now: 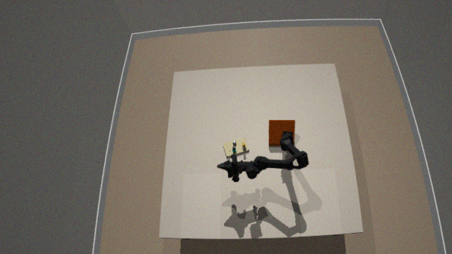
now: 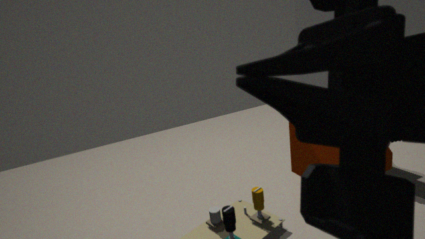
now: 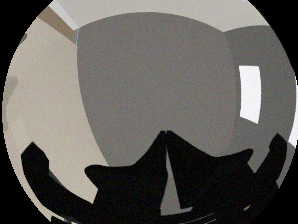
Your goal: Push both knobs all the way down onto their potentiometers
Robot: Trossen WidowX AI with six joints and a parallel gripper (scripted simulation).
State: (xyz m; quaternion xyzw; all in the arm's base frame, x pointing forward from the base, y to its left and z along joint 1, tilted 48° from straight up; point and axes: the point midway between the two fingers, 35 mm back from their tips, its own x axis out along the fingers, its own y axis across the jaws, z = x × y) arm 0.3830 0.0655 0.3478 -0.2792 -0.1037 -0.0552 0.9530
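Now: the yellow knob 24 cm to the right of my gripper tip, 23 cm below it and 12 cm behind it. The rest, counted from my gripper tip: black knob: 23 cm below, 21 cm to the right, 6 cm behind.
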